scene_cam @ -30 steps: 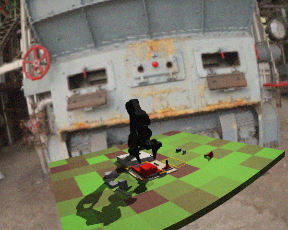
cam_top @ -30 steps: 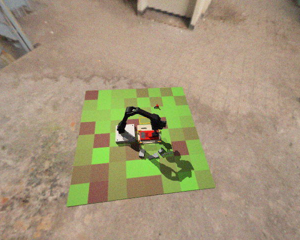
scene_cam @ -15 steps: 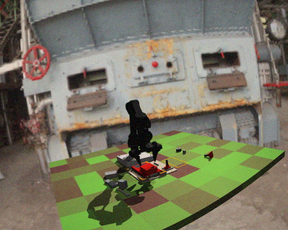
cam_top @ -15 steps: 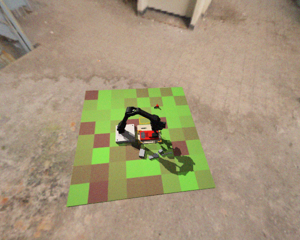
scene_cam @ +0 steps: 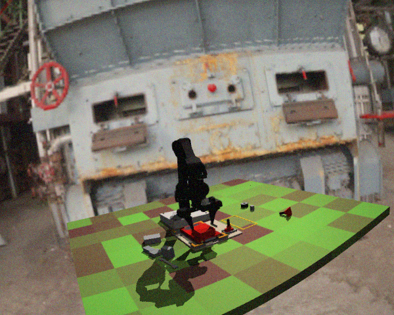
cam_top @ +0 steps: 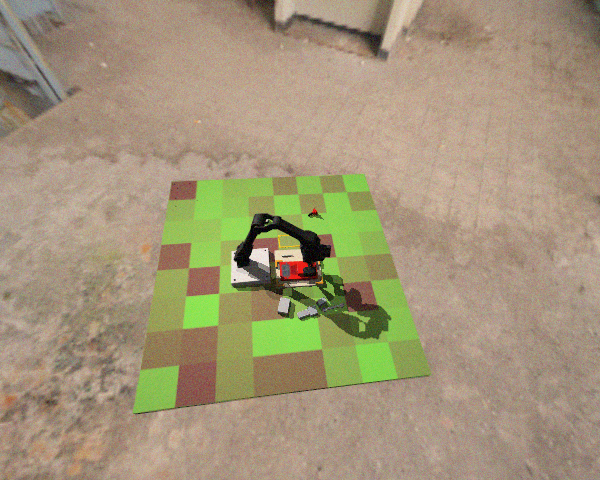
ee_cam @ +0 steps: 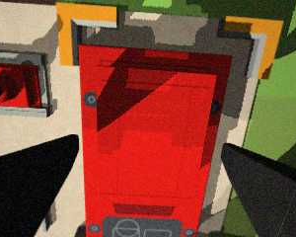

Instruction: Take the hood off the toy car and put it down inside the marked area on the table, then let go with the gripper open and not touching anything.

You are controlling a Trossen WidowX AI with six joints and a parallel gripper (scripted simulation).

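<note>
Now: the hood 2 cm below my gripper tip. The rest, counted from my gripper tip: grey mount: 4 cm ahead, 11 cm to the left, 2 cm below.
</note>
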